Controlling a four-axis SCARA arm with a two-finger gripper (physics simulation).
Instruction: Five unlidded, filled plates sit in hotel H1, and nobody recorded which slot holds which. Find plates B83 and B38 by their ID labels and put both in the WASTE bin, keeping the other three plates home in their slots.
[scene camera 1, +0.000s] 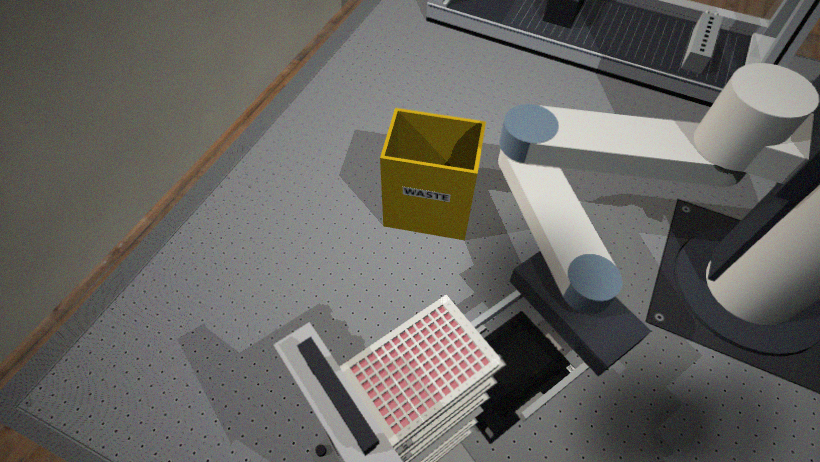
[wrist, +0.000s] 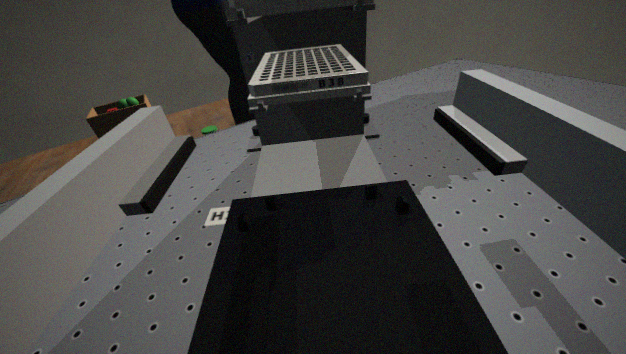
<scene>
I see my gripper (scene camera 1: 488, 375).
My gripper is seen too in the wrist view (wrist: 311, 109).
</scene>
